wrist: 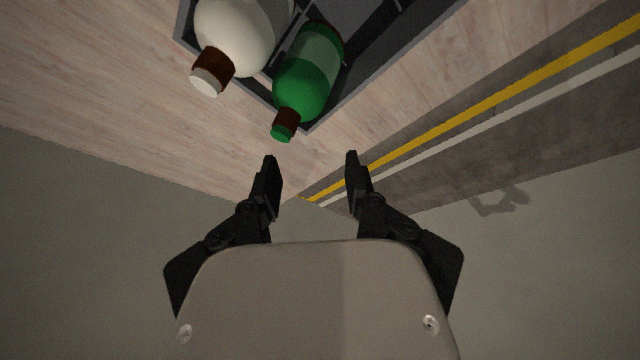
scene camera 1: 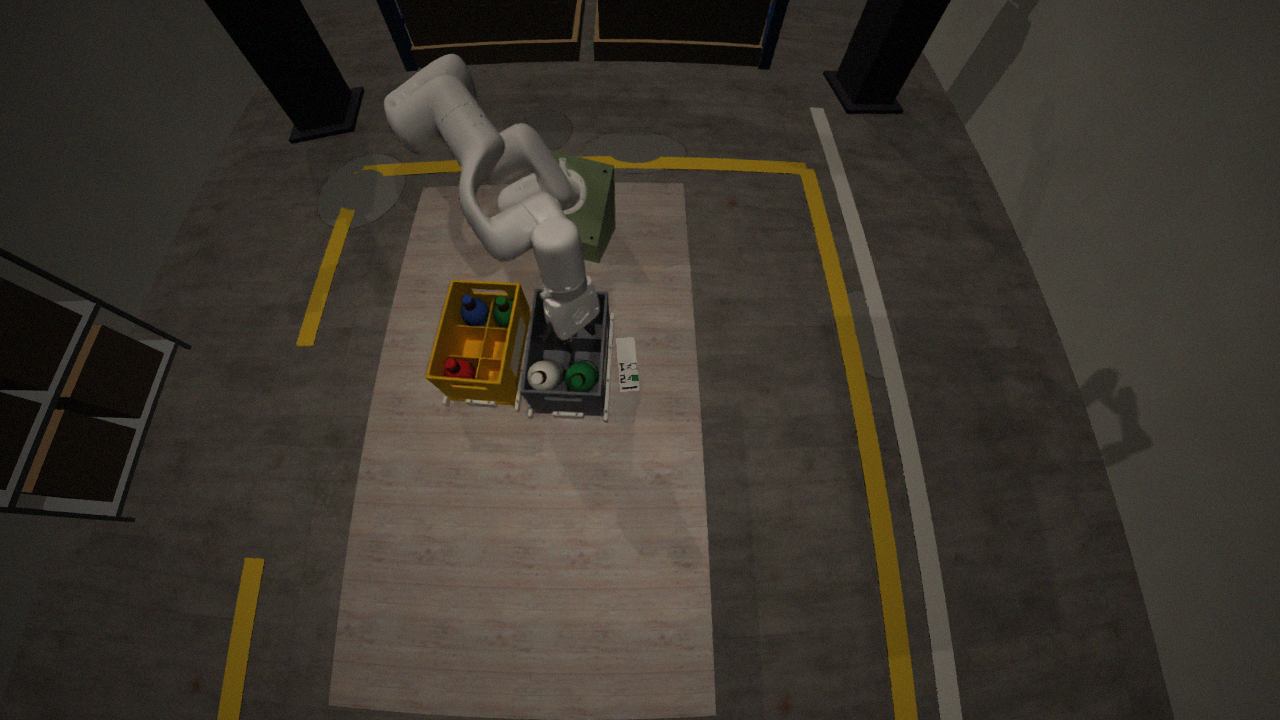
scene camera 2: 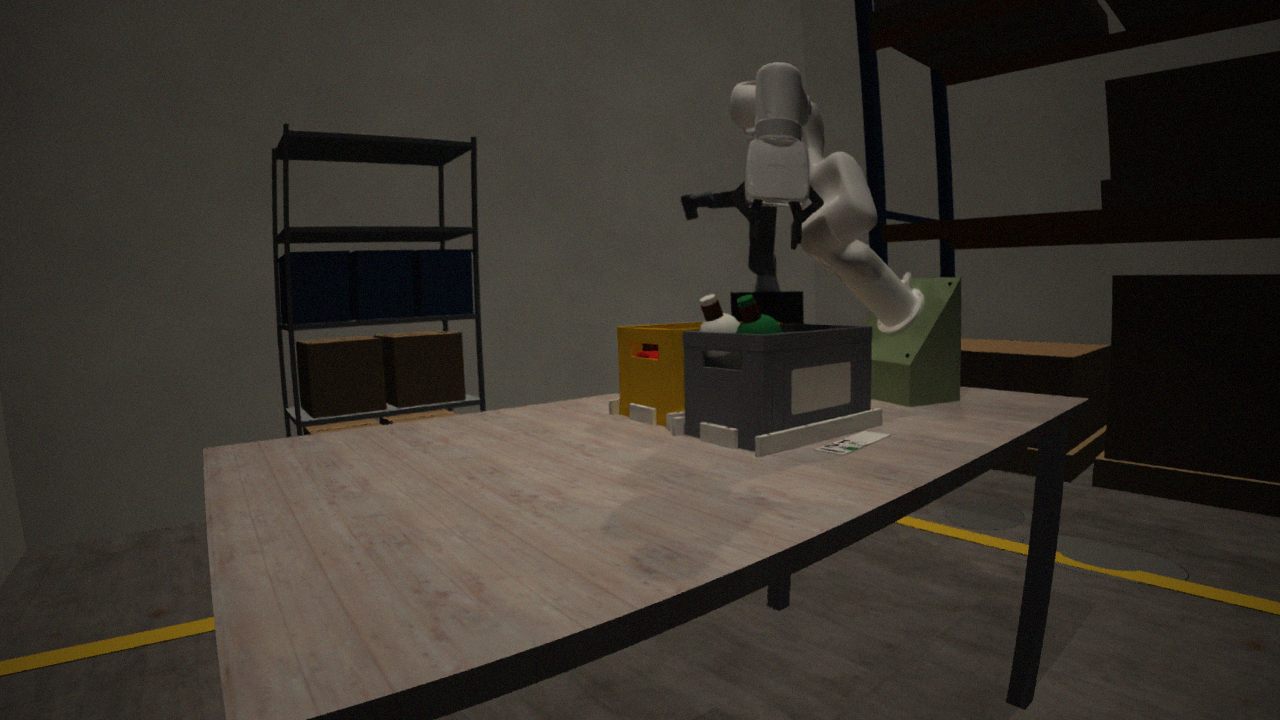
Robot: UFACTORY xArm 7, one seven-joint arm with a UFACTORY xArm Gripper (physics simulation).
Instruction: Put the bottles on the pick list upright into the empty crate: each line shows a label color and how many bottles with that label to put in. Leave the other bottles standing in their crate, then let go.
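Observation:
The grey crate holds a white bottle and a green bottle side by side at its near end; both lean in the scene camera 2 view. The yellow crate holds a blue bottle, a green bottle and a red bottle. The pick list shows a 2 beside a green mark; its other line is unclear. My gripper is partly open and empty, above the grey crate, clear of the green cap.
White rails stand around the feet of both crates, which are close side by side on the wooden table. A green pedestal carries the arm behind them. A shelf unit stands against the far wall.

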